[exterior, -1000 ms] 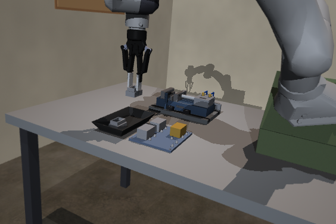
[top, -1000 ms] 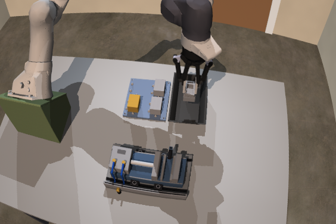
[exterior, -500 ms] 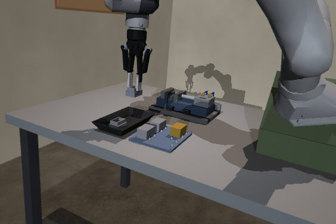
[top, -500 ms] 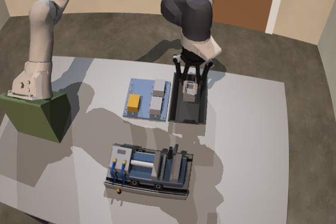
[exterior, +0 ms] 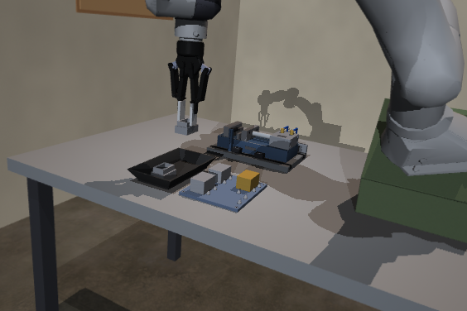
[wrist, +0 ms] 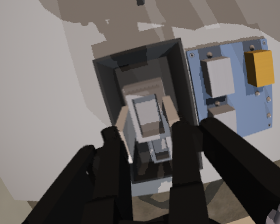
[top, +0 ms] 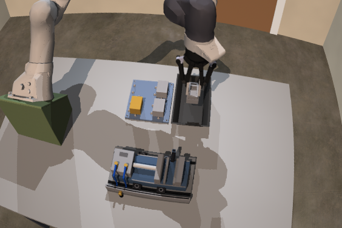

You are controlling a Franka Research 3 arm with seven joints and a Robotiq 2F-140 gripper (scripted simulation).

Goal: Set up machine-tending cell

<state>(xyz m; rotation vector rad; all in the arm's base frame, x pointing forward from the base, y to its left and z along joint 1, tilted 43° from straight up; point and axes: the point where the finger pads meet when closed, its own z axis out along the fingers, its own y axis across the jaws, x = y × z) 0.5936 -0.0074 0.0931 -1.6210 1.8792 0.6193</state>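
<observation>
Now: the aluminium blank 15 cm below my hand, 12 cm behind it and 2 cm to the left of it. Round my hand: brass blank 21 cm behind, 15 cm below, 3 cm to the left; then blue vise 26 cm to the right, 14 cm below, 14 cm behind.
</observation>
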